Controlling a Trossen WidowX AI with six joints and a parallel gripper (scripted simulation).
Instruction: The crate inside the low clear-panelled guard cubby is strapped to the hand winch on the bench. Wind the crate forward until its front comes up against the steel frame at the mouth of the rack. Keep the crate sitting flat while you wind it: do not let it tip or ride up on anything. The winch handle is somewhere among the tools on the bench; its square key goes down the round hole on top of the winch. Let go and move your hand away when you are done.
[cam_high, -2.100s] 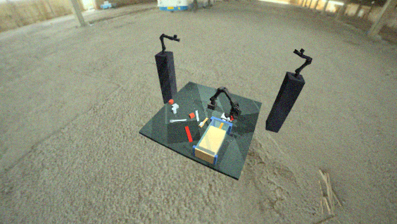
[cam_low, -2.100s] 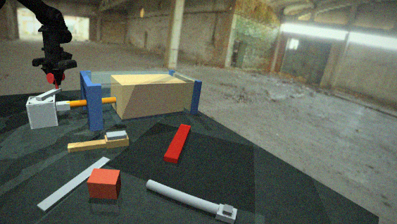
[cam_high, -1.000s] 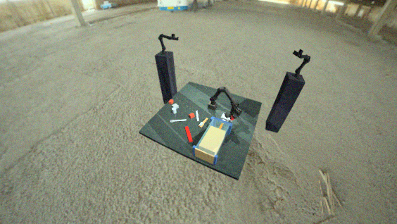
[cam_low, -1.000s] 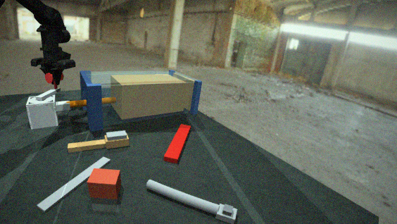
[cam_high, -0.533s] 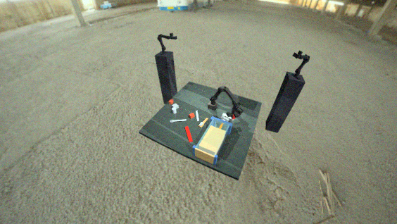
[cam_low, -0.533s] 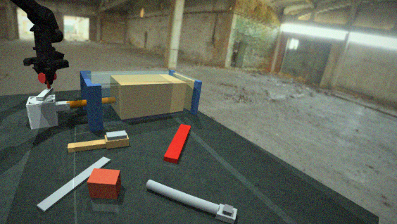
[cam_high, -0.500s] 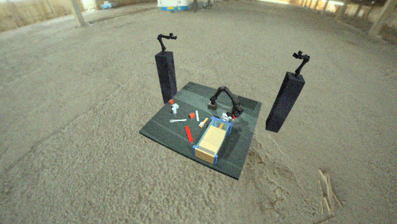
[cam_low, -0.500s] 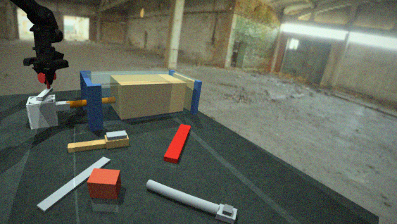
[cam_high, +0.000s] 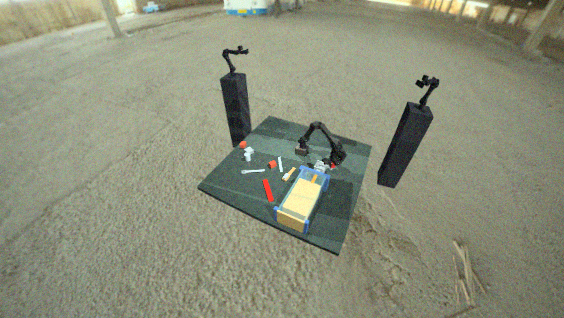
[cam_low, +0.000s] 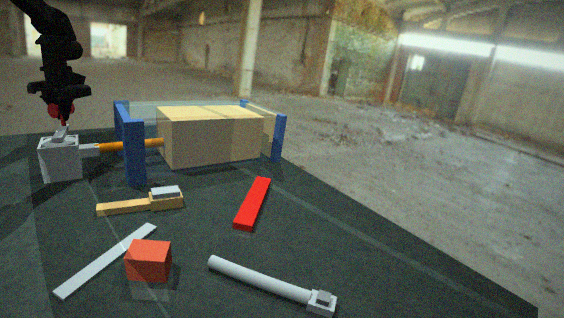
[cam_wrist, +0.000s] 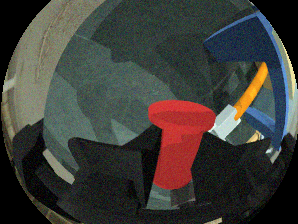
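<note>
The winch lies 110 mm to the right of my gripper tip, 90 mm below it and 40 mm behind it. From my gripper tip the other things lie so: wooden-handled tool 350 mm to the right, 120 mm ahead, 100 mm below; then winch handle 40 mm to the right, 10 mm below, 10 mm behind; then red knob 20 mm above.
</note>
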